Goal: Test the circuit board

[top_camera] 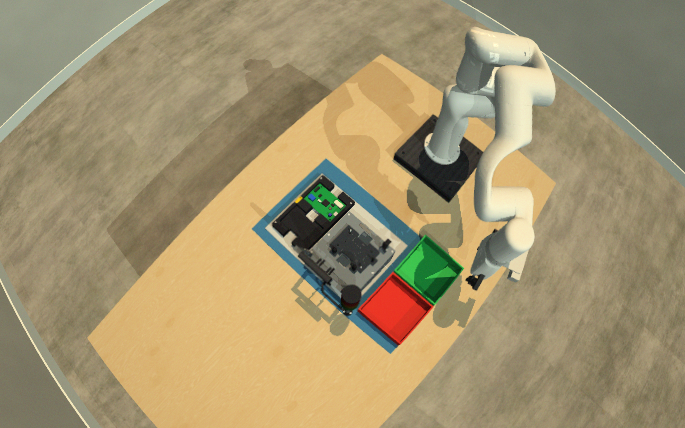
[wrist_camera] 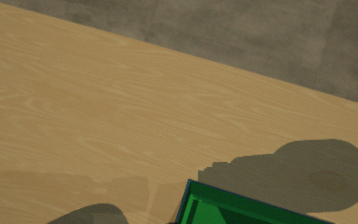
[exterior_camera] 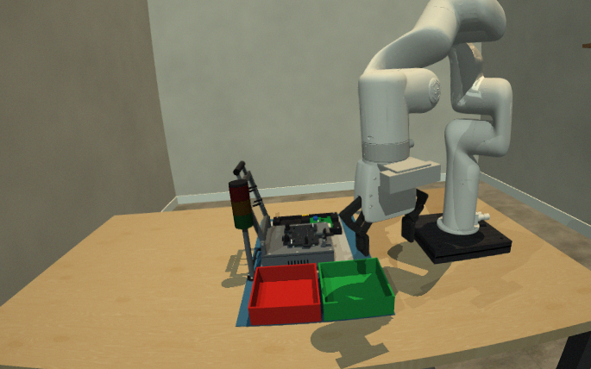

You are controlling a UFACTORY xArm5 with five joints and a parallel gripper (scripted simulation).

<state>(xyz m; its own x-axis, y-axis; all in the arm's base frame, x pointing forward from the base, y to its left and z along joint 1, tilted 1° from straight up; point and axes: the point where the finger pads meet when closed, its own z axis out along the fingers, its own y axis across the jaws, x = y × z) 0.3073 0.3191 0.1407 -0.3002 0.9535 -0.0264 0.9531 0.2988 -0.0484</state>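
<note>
My hand is 100 mm short of the green circuit board, 460 mm to the left of it and 160 mm above it. From my hand the other things lie so: green bin 50 mm ahead, 90 mm to the right, 170 mm below; then tester lid 280 mm ahead, 290 mm to the right; then red bin 200 mm ahead, 90 mm to the right, 170 mm below.
</note>
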